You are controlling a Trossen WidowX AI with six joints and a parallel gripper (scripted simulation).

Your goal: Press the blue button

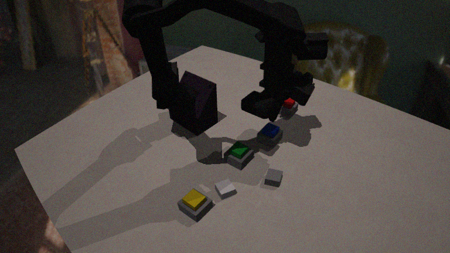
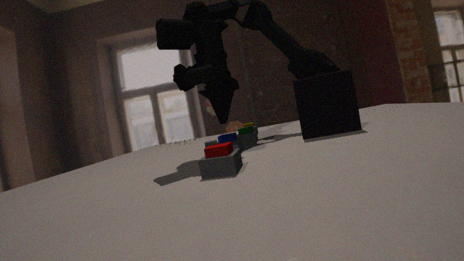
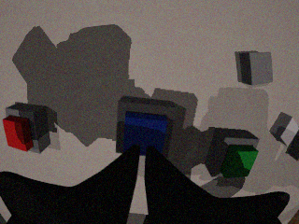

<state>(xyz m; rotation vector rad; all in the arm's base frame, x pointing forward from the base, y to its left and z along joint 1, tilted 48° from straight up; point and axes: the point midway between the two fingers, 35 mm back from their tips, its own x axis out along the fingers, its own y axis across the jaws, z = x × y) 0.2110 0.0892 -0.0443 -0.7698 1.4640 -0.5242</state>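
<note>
My gripper tip is 3 cm above the blue button. Also, from my gripper tip: green button (1 cm behind, 11 cm to the right, 3 cm below); red button (4 cm behind, 13 cm to the left, 3 cm below); grey block (9 cm ahead, 10 cm to the right, 5 cm below).
</note>
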